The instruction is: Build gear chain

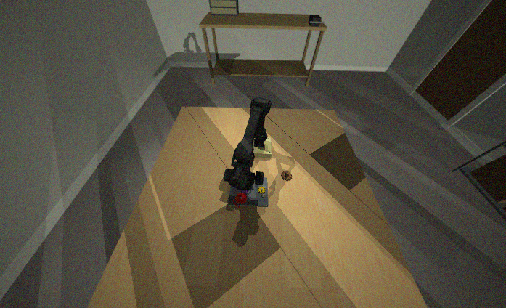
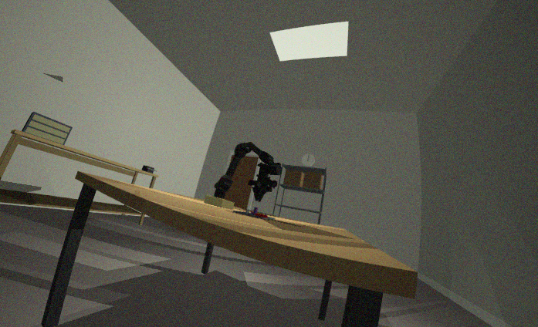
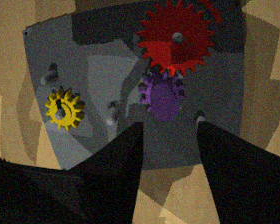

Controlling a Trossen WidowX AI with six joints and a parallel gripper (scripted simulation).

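My gripper tip is 6 cm above the small purple gear. The rest, counted from my gripper tip: red gear: 4 cm ahead, 2 cm to the right, 7 cm below; then brown gear: 10 cm behind, 25 cm to the left, 7 cm below.
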